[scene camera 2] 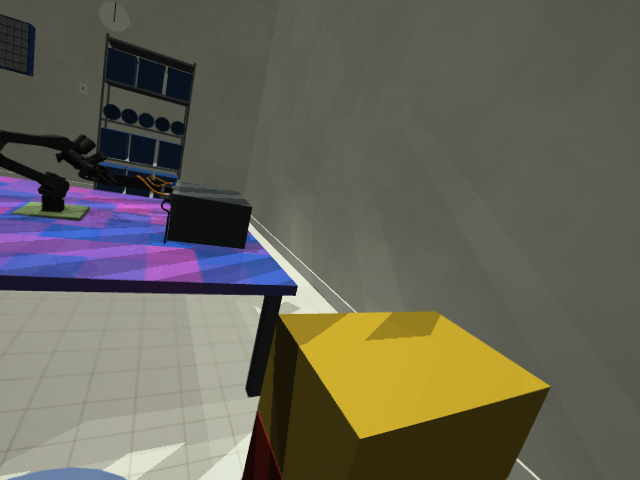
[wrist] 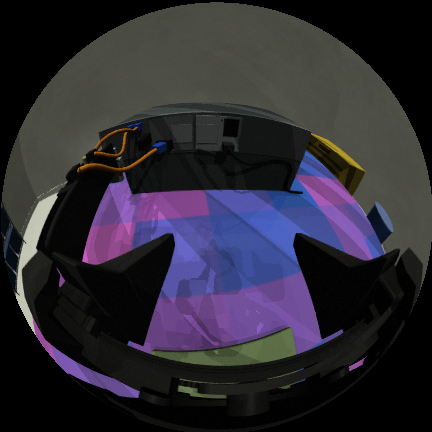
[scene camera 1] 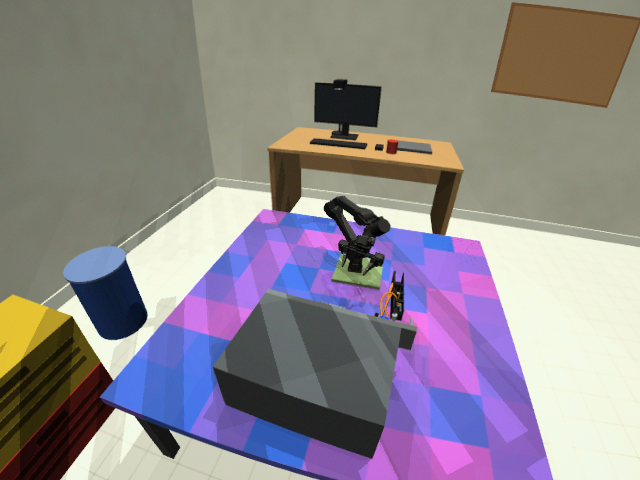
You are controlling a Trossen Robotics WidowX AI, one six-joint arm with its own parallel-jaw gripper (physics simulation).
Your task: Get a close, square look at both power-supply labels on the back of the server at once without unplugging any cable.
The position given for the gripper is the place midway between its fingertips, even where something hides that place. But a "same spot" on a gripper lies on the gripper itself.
Labels:
gripper: scene camera 2; wrist; scene camera 1 352,270
same spot on gripper: (scene camera 2: 104,177) = (wrist: 135,307)

